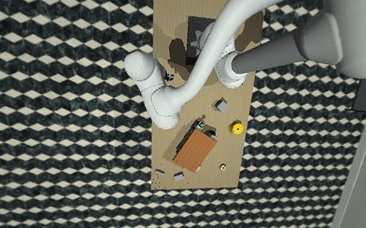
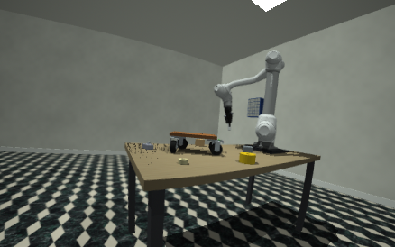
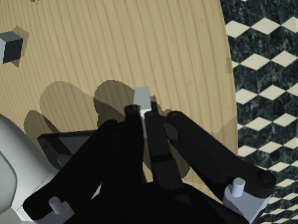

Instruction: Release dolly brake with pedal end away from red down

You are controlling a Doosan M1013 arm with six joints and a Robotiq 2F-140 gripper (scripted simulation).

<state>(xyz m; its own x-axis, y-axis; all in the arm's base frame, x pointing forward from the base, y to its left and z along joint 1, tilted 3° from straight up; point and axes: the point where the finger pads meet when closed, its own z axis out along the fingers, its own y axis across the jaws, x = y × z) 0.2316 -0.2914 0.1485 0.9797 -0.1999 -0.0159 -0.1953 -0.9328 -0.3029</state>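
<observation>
My gripper is now 330 mm short of the brake pedal, 240 mm to the right of it and 110 mm above it. From my hand the other things lie so: small wooden block (300 mm ahead, 60 mm to the right, 160 mm below); then yellow cylinder (400 mm ahead, 540 mm to the left, 170 mm below); then grey cube (210 mm ahead, 400 mm to the left, 160 mm below).
</observation>
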